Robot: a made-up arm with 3 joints. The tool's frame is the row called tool.
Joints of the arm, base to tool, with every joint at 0 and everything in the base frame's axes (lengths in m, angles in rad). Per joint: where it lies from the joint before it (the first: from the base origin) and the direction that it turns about. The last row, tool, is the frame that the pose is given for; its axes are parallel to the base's.
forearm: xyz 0.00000 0.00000 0.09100 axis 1 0 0
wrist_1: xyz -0.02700 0.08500 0.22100 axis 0 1 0
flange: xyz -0.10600 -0.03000 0.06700 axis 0 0 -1
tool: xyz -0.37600 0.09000 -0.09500
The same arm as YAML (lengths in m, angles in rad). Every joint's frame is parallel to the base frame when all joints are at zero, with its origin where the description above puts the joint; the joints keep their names.
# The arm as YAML. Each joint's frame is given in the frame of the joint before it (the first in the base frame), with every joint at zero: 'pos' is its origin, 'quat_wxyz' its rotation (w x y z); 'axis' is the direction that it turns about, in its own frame. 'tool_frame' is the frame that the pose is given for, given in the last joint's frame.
length_unit: m
angle_unit: rad
joints:
  - joint: forearm
    pos: [0.0, 0.0, 0.091]
    quat_wxyz: [1.0, 0.0, 0.0, 0.0]
    axis: "+x"
  - joint: wrist_1
    pos: [-0.027, 0.085, 0.221]
    quat_wxyz: [1.0, 0.0, 0.0, 0.0]
    axis: "+y"
  - joint: flange
    pos: [-0.106, -0.03, 0.067]
    quat_wxyz: [1.0, 0.0, 0.0, 0.0]
    axis: "-z"
tool_frame:
  pos: [-0.376, 0.09, -0.095]
  quat_wxyz: [1.0, 0.0, 0.0, 0.0]

